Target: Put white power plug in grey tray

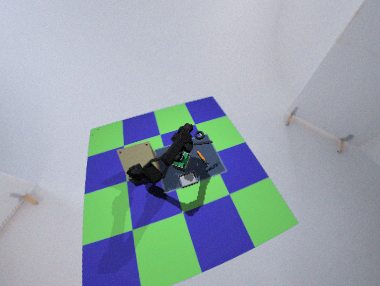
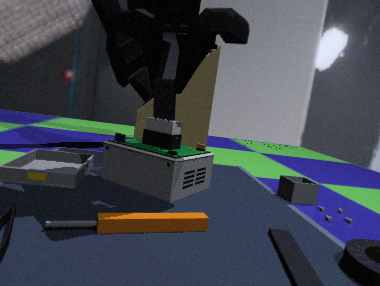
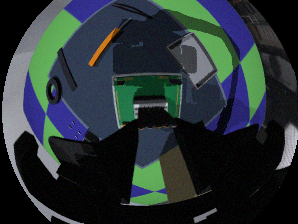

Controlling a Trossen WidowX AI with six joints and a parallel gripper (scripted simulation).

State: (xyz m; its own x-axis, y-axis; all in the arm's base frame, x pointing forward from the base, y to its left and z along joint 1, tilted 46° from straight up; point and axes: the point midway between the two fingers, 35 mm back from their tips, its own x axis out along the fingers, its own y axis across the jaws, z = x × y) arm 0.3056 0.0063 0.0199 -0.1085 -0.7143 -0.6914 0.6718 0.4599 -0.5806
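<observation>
Right now the white power plug is 40 mm below my gripper tip. Round my gripper tip: black bar 220 mm ahead, 120 mm below, 90 mm to the left; dark mat 130 mm below, 50 mm ahead.
</observation>
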